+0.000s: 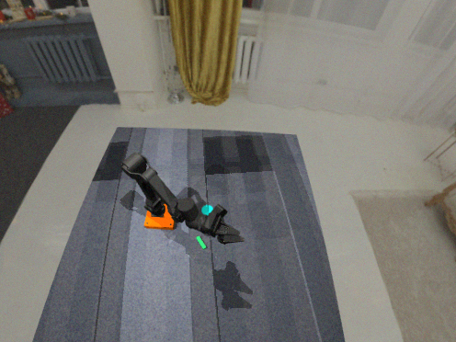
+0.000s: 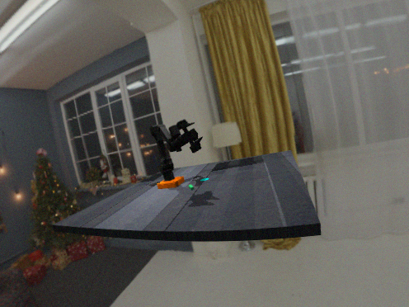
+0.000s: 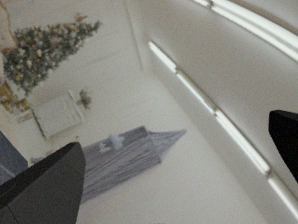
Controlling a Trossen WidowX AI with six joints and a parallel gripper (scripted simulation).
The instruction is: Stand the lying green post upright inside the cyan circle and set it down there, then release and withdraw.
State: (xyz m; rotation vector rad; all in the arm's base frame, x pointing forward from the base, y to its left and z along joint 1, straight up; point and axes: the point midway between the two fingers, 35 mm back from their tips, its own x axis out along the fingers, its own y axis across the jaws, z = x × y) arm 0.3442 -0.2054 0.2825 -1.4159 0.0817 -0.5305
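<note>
Right now my gripper tip is 150 mm past the green post, 80 mm to the right of it and 320 mm above it. Also, from my gripper tip: cyan circle 130 mm behind, 250 mm to the left, 330 mm below.
</note>
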